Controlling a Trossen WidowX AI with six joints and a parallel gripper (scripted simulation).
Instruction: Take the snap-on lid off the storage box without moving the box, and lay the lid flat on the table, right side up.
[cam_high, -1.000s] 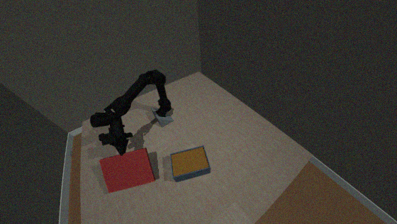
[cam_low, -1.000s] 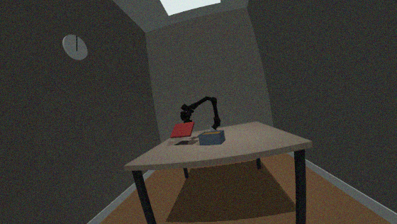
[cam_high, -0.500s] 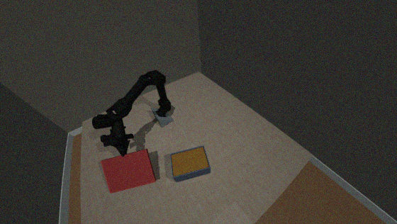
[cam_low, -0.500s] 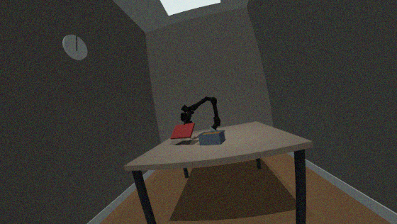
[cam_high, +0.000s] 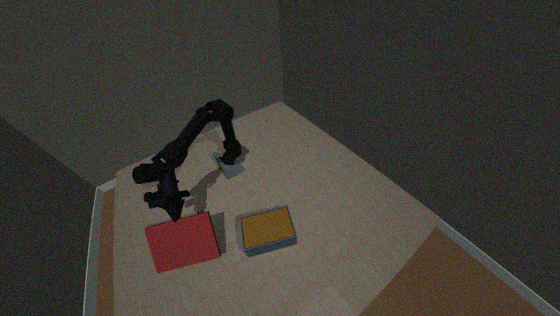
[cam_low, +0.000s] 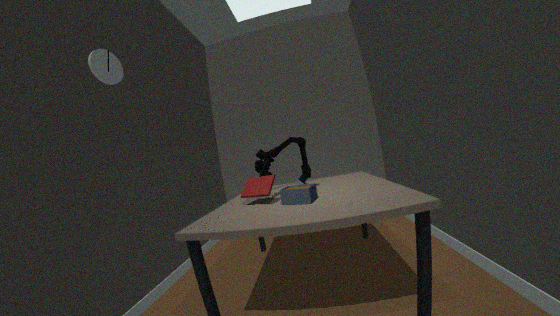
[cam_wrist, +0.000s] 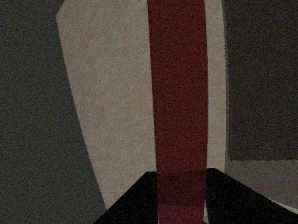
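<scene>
Now: gripper tip 6 cm short of the lid, 2 cm to the left of it and 5 cm above it. From my gripper tip the other things lie so: blue storage box: 18 cm ahead, 26 cm to the left, 13 cm below.
</scene>
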